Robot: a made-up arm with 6 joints.
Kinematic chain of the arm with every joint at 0, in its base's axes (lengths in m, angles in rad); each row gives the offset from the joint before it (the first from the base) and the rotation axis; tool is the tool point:
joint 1: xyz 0 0 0.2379 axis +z
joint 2: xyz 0 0 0 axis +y
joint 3: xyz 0 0 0.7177 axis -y
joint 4: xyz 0 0 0 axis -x
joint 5: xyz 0.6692 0 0 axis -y
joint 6: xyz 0 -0.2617 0 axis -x
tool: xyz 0 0 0
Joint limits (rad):
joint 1: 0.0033..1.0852
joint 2: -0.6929..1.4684
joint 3: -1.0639..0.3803
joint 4: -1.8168..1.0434
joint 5: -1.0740..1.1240
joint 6: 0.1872..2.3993
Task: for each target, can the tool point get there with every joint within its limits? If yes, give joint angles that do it. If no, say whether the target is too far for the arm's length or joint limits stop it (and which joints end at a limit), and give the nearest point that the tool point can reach.
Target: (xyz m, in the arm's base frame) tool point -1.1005 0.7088 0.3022
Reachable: no: joint limits stop it (at a limit: joint 1, joint 4) | nearest point -0.0035 0.1299 0.3022 | short by 1.240 m
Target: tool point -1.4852 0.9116 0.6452
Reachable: no: too far | nearest point 0.0535 0.2379 0.6142 | short by 1.680 m
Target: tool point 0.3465 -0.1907 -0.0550
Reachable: yes | joints 0.2174 1.1922 -0.9346 -0.0740 -0.2909 1.9963
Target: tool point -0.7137 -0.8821 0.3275
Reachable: no: joint limits stop it (at a limit: joint 1, joint 2, joint 3) | nearest point 0.1174 -0.2244 0.4225 | short by 1.064 m
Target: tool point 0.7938 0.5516 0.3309
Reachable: yes | joints 0.8292 0.6666 -0.3138 0.6218 0.6448 0.7773
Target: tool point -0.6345 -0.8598 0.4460
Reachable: no: joint limits stop it (at a limit: joint 1, joint 2, joint 3) | nearest point 0.1271 -0.2383 0.4475 | short by 0.983 m
